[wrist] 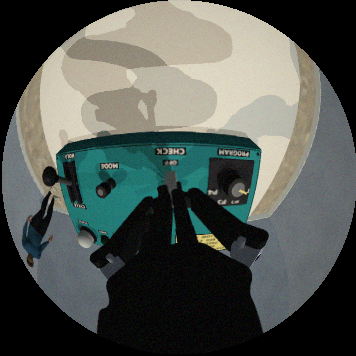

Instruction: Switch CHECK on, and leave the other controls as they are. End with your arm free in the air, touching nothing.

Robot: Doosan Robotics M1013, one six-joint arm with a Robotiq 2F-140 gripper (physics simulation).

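Places are measured from the arm's base along level axes (x right, y ahead, z up), in millimetres.
Where they show: gripper, between the fingertips: (171, 178).
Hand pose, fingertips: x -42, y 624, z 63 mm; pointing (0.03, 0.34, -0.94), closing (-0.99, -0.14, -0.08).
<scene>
Each offset is from my fingertips to the top centre of the thing. "*": to the spot under its first point. Level surfaces: height alone.
The teal control panel @[dz -3 mm] (136, 192) shows upside down across the middle of the wrist view. Its CHECK label @[dx +1, dy -33, dz -31 mm] (170, 151) is near the panel's far edge, with the OFF label @[* dx +1, dy -15, dz -25 mm] (170, 162) just below it in the view. My gripper (171, 178) is shut, with nothing between its fingers. Its grey fingertips are over the CHECK switch's place, beside the OFF label. The CHECK switch and its ON label are hidden behind the fingers, so the lever's position and any contact with it cannot be told.
The MODE switch @[dx +123, dy +10, dz +36 mm] (104, 188) and a black-knobbed HOLD/CYCLE lever @[dx +241, dy -54, dz +66 mm] (50, 175) stand left of the fingers. The PROGRAM knob @[dx -117, dy +14, dz +26 mm] (235, 186) stands to the right. A pale round knob @[* dx +239, dy +137, dz +79 mm] (86, 238) is at lower left, a yellow label @[* dx -91, dy +171, dz +53 mm] (211, 241) at lower right. A person (37, 232) shows at far left.
</scene>
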